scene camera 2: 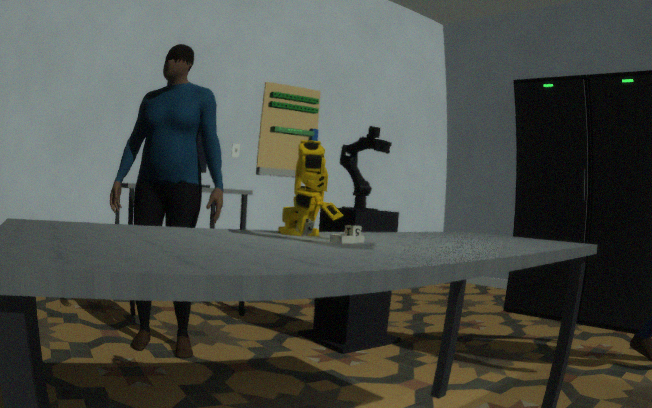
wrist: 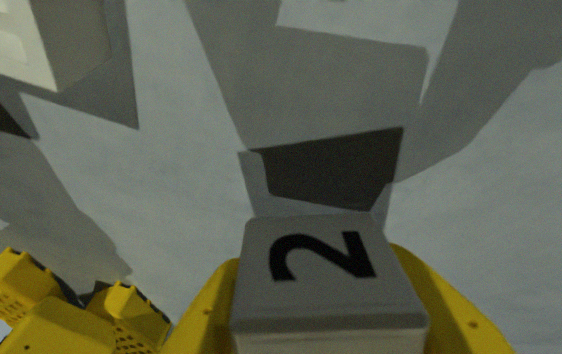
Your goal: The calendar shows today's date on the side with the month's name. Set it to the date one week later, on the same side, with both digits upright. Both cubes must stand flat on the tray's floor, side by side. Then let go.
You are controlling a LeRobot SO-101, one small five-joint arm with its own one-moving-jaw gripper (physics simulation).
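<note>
The white tray (scene camera 2: 353, 240) sits on the table in the scene view, right of the yellow arm. A pale cube (scene camera 2: 353, 231) stands at the tray; its marks look like an I and an S or 5, too small to read surely. My gripper (scene camera 2: 309, 227) (wrist: 314, 256) is shut on the other cube (wrist: 320, 300), with a yellow jaw pressed to each side. In the wrist view the cube's shaded upper face shows a black 2, turned sideways. The held cube is low beside the arm's base, apart from the tray. Its other faces are hidden.
A cream corner (wrist: 82, 45) of an object, perhaps the tray, shows at the wrist view's upper left. Shadows fall across the table (scene camera 2: 200, 255). Behind the table are a person in blue (scene camera 2: 177, 135), a black arm (scene camera 2: 356, 170) and black cabinets (scene camera 2: 550, 190).
</note>
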